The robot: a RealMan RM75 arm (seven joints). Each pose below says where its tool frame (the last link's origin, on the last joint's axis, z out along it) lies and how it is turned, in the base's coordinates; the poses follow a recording.
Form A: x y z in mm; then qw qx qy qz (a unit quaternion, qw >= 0).
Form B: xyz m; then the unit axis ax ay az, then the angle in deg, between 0 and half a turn. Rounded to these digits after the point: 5 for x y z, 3 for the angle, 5 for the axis.
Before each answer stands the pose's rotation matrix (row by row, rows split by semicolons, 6 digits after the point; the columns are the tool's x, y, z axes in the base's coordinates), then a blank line. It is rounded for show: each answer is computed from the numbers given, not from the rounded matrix.
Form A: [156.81, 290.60, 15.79, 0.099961, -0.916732, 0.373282, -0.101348]
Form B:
0.700778 -0.664137 0.260445; -0.704660 -0.701337 0.107612; 0.111191 -0.258938 -0.959473

[0.15681, 0.29060, 0.01579, -0.92135, 0.37516, -0.10186, 168.526]
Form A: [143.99, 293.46, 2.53, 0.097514, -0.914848, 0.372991, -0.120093]
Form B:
0.692911 -0.659038 0.292477; -0.705881 -0.702738 0.088834; 0.146990 -0.268008 -0.952137

[0.14399, 0.29346, 0.00253, -0.91923, 0.37478, -0.12067, 168.808]
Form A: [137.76, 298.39, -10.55, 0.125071, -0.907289, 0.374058, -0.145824]
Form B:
0.677632 -0.642281 0.358177; -0.715234 -0.688876 0.117858; 0.171041 -0.336044 -0.926185

[0.13776, 0.29839, -0.01055, -0.91447, 0.37702, -0.14698, 165.630]
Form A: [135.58, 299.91, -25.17, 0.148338, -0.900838, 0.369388, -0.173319]
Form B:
0.667026 -0.614098 0.421853; -0.716937 -0.683097 0.139213; 0.202676 -0.395301 -0.895913

[0.13558, 0.29991, -0.02517, -0.91092, 0.37352, -0.17526, 162.939]
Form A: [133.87, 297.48, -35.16, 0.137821, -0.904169, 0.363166, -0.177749]
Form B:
0.673032 -0.607732 0.421534; -0.705722 -0.698232 0.120122; 0.221326 -0.378332 -0.898821

[0.13387, 0.29748, -0.03516, -0.91288, 0.36666, -0.17946, 164.156]
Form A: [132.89, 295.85, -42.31, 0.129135, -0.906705, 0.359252, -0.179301]
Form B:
0.677579 -0.605163 0.417930; -0.697779 -0.708524 0.105346; 0.232362 -0.363003 -0.902351

[0.13289, 0.29585, -0.04231, -0.91436, 0.36229, -0.18081, 165.161]
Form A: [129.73, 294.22, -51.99, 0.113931, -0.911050, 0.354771, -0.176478]
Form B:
0.685986 -0.606216 0.402400; -0.686641 -0.722314 0.082375; 0.240722 -0.332812 -0.911750

[0.12973, 0.29422, -0.05199, -0.91702, 0.35710, -0.17763, 166.916]
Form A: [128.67, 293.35, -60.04, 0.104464, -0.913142, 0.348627, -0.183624]
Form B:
0.689483 -0.598328 0.408188; -0.675056 -0.735093 0.062748; 0.262512 -0.318814 -0.910739

[0.12867, 0.29335, -0.06004, -0.91817, 0.35055, -0.18463, 168.007]
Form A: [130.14, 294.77, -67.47, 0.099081, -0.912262, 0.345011, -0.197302]
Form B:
0.684079 -0.590383 0.428350; -0.668579 -0.742301 0.044633; 0.291614 -0.316918 -0.902510

[0.13014, 0.29477, -0.06747, -0.91677, 0.34672, -0.19828, 168.627]
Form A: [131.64, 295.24, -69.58, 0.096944, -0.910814, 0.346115, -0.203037]
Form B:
0.677961 -0.591126 0.436965; -0.669859 -0.741613 0.036048; 0.302750 -0.317144 -0.898756

[0.13164, 0.29524, -0.06958, -0.91512, 0.34775, -0.20400, 168.874]
